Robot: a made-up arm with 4 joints.
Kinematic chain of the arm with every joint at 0, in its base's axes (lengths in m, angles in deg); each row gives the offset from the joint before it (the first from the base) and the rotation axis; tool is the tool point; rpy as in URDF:
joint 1: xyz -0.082 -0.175 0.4 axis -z
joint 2: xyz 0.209 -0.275 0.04 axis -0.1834 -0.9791 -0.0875
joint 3: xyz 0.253 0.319 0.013 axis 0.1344 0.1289 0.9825
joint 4: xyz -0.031 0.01 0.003 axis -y
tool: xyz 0.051 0.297 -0.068 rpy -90 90 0
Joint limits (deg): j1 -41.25..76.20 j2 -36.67..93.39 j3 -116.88..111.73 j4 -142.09..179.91
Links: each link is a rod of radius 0.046 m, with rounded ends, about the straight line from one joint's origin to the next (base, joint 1, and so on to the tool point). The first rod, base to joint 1, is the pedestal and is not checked.
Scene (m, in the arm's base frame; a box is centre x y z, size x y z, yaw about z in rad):
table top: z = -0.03
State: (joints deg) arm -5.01 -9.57 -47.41 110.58
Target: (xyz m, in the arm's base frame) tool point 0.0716 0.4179 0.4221
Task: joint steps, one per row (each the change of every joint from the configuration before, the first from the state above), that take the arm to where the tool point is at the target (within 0.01 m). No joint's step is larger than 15 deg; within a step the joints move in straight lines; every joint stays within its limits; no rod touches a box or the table.
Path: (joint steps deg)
1: -11.46 -8.15 13.29 1.80
2: -11.47 -8.14 13.29 1.80
3: -11.46 -8.15 13.28 1.80

